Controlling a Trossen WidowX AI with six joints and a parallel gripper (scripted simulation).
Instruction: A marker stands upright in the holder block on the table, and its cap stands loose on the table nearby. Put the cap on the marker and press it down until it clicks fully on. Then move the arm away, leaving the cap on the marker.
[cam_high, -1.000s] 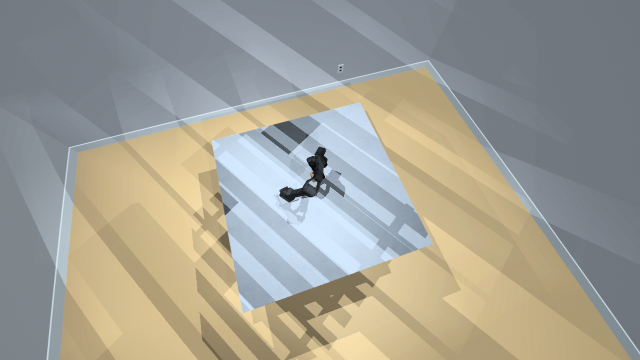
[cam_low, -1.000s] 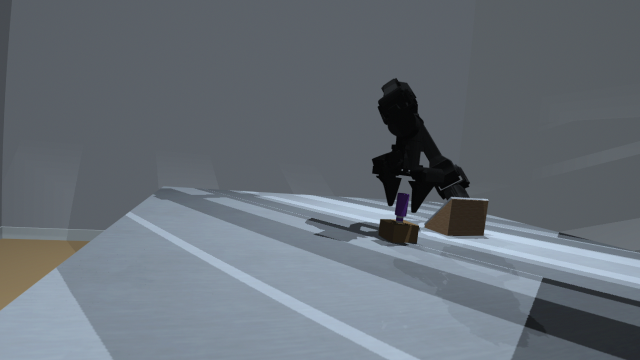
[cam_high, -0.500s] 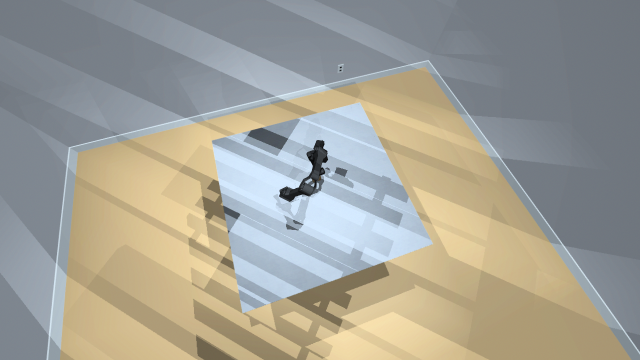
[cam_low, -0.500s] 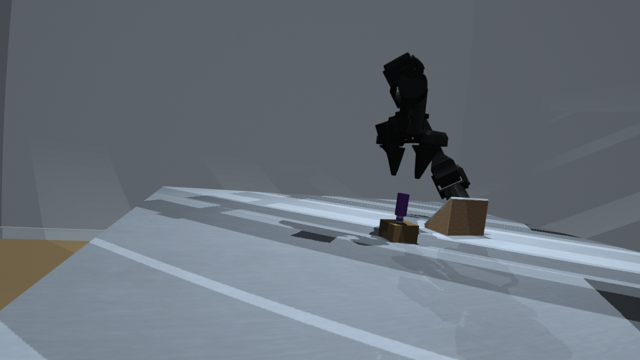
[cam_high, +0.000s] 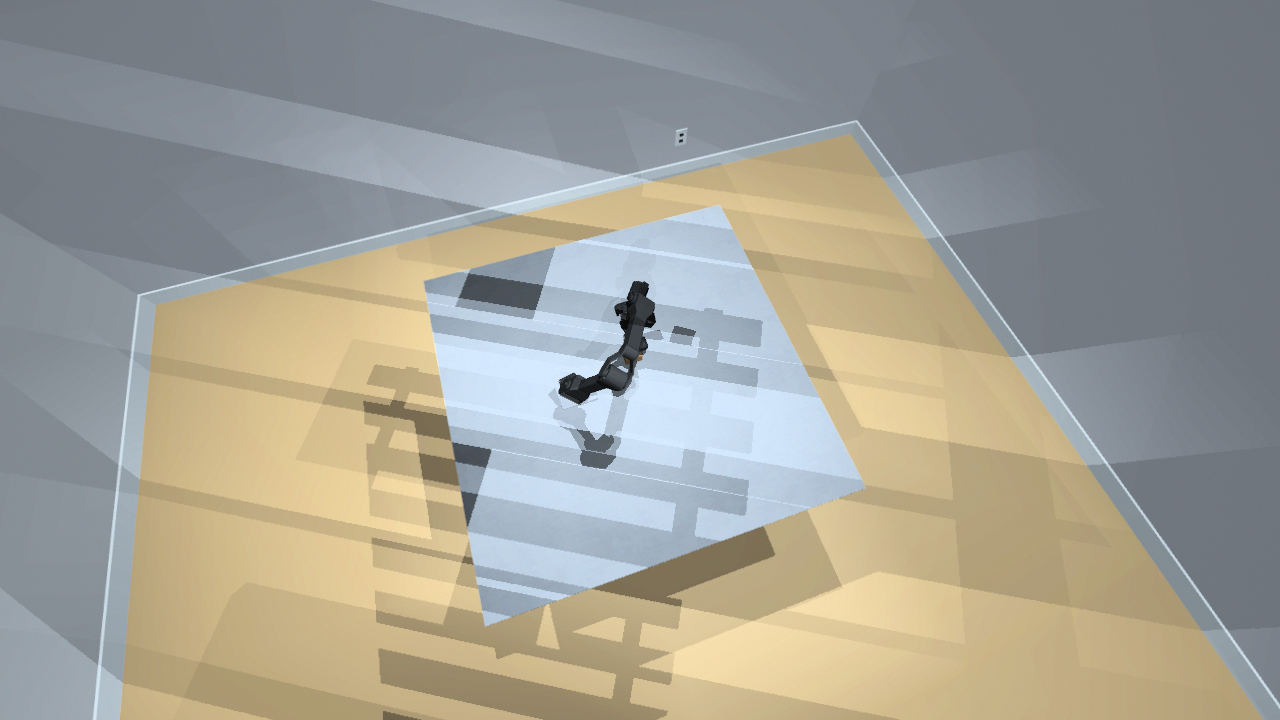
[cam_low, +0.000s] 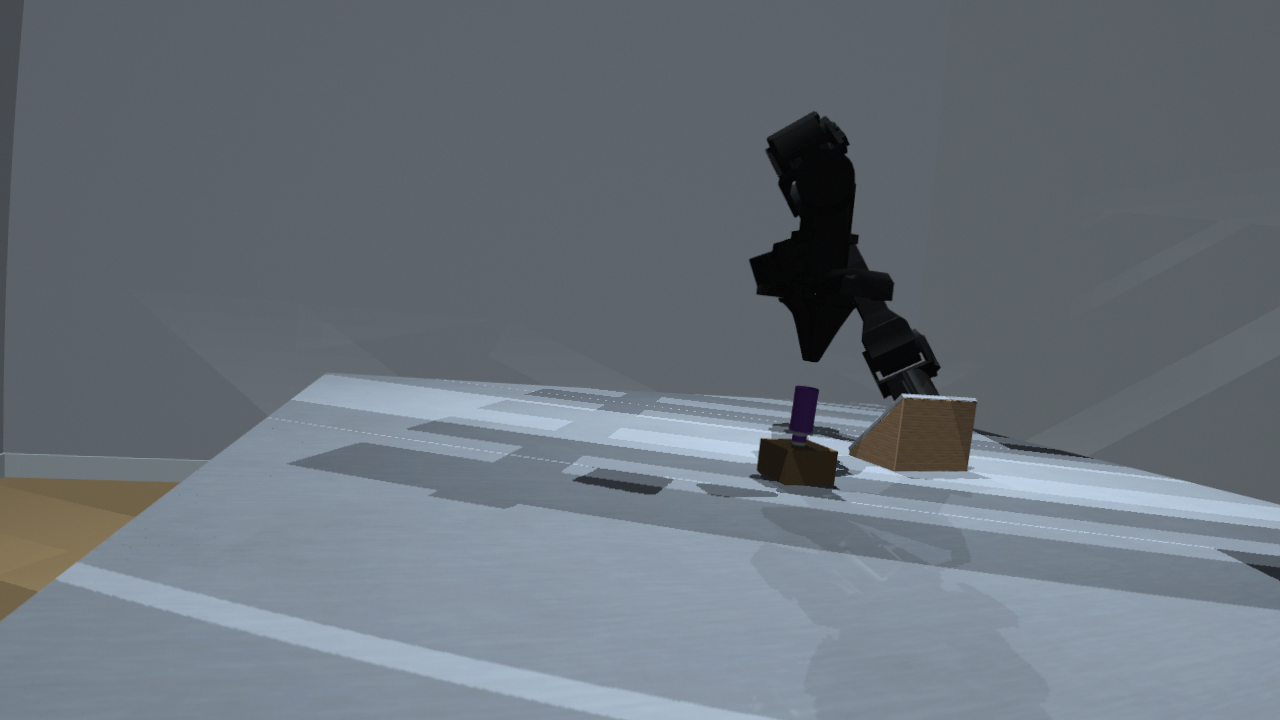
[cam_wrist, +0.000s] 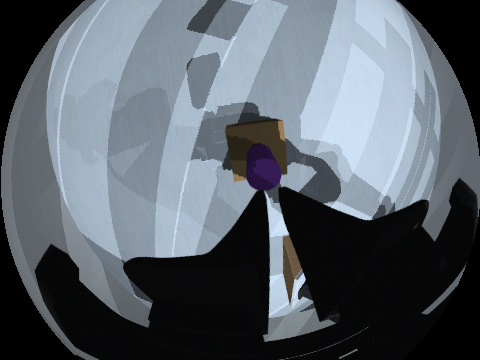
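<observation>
My gripper tip is 6 cm above the purple cap. The rest, counted from my gripper tip: brown holder block 12 cm below.
</observation>
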